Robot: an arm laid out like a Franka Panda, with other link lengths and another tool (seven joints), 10 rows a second.
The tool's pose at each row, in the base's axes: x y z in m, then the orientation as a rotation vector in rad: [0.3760, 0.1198, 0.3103, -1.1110, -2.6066, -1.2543]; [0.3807, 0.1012, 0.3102, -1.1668, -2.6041, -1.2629]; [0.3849, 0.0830, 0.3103, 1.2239, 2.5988, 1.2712]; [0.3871, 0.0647, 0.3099, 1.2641, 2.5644, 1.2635]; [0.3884, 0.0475, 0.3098, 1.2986, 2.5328, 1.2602]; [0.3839, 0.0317, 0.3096, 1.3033, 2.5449, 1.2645]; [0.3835, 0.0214, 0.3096, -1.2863, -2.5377, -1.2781]
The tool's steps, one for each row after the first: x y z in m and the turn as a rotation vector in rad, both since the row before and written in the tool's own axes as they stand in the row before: [-0.0144, -0.0049, -0.0117, -0.0138, -0.0306, 0.0218]; [-0.0142, -0.0044, -0.0113, -0.0141, -0.0304, 0.0229]; [-0.0135, -0.0056, -0.0113, -0.0109, -0.0252, 0.0236]; [-0.0124, -0.0052, -0.0108, -0.0115, -0.0206, 0.0212]; [-0.0080, -0.0083, -0.0117, 0.0065, 0.0110, 0.0047]; [-0.0068, -0.0036, -0.0069, 0.0067, 0.0389, 0.0084]
